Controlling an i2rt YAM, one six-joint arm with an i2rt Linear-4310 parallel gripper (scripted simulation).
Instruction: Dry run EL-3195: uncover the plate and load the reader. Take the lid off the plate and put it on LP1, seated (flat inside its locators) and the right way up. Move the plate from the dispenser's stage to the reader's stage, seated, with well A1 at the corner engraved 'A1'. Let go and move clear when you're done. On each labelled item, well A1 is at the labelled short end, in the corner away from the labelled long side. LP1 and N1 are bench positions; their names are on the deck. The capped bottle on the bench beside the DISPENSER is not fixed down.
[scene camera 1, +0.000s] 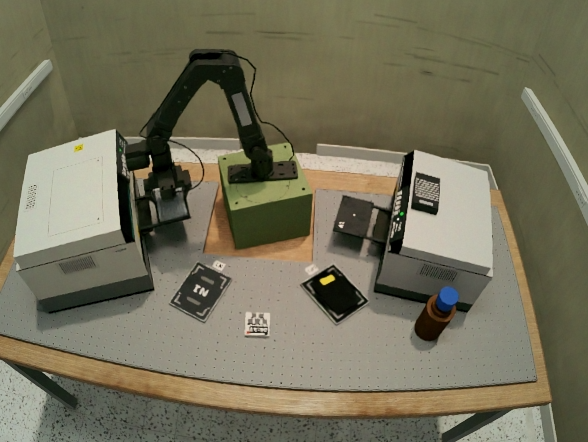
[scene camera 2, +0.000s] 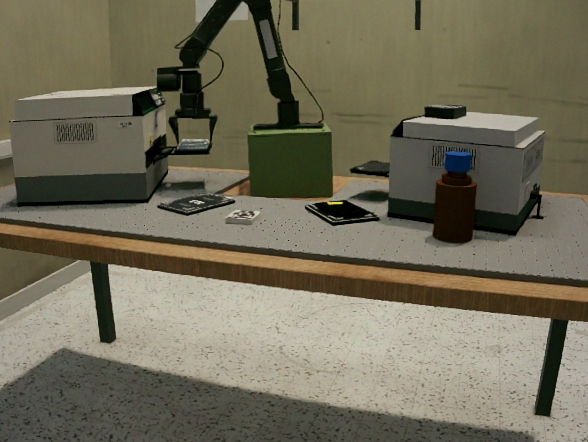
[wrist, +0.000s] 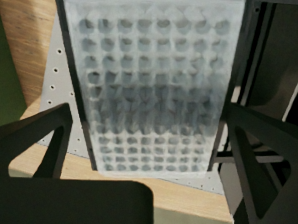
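Scene:
There's a dispenser stage (scene camera 1: 358, 225) that's 1290 mm from the lens, and a dark lid (scene camera 1: 335, 292) that's 1220 mm from the lens.

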